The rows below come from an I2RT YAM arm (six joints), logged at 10 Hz.
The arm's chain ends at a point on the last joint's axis. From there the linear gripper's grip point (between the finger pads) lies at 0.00 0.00 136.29 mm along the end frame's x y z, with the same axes.
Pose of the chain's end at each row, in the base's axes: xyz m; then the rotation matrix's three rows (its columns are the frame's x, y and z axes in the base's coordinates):
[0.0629, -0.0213, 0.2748], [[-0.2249, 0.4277, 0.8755], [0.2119, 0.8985, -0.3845], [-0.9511, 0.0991, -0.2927]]
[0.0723, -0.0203, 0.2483], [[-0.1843, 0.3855, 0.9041], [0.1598, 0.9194, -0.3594], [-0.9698, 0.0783, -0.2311]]
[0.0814, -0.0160, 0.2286], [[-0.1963, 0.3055, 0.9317], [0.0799, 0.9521, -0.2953], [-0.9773, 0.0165, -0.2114]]
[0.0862, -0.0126, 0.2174], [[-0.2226, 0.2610, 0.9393], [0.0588, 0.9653, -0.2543], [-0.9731, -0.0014, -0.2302]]
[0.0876, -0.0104, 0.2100], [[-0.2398, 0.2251, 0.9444], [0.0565, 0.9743, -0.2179], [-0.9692, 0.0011, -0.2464]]
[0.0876, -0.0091, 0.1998], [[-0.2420, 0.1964, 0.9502], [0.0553, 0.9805, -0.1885], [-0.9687, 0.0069, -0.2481]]
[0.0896, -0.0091, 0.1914], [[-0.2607, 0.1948, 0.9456], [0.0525, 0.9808, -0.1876], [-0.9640, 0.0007, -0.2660]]
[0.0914, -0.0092, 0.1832], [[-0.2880, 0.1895, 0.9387], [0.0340, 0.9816, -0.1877], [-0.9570, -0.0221, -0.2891]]
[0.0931, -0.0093, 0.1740], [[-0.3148, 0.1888, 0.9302], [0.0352, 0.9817, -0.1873], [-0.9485, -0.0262, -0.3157]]
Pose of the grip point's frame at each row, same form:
[0.1822, -0.0737, 0.2349], [[-0.2249, 0.4277, 0.8755], [0.2119, 0.8985, -0.3845], [-0.9511, 0.0991, -0.2927]]
[0.1955, -0.0693, 0.2168], [[-0.1843, 0.3855, 0.9041], [0.1598, 0.9194, -0.3594], [-0.9698, 0.0783, -0.2311]]
[0.2084, -0.0562, 0.1998], [[-0.1963, 0.3055, 0.9317], [0.0799, 0.9521, -0.2953], [-0.9773, 0.0165, -0.2114]]
[0.2142, -0.0473, 0.1860], [[-0.2226, 0.2610, 0.9393], [0.0588, 0.9653, -0.2543], [-0.9731, -0.0014, -0.2302]]
[0.2163, -0.0401, 0.1764], [[-0.2398, 0.2251, 0.9444], [0.0565, 0.9743, -0.2179], [-0.9692, 0.0011, -0.2464]]
[0.2171, -0.0348, 0.1660], [[-0.2420, 0.1964, 0.9502], [0.0553, 0.9805, -0.1885], [-0.9687, 0.0069, -0.2481]]
[0.2185, -0.0347, 0.1551], [[-0.2607, 0.1948, 0.9456], [0.0525, 0.9808, -0.1876], [-0.9640, 0.0007, -0.2660]]
[0.2193, -0.0348, 0.1438], [[-0.2880, 0.1895, 0.9387], [0.0340, 0.9816, -0.1877], [-0.9570, -0.0221, -0.2891]]
[0.2199, -0.0348, 0.1310], [[-0.3148, 0.1888, 0.9302], [0.0352, 0.9817, -0.1873], [-0.9485, -0.0262, -0.3157]]

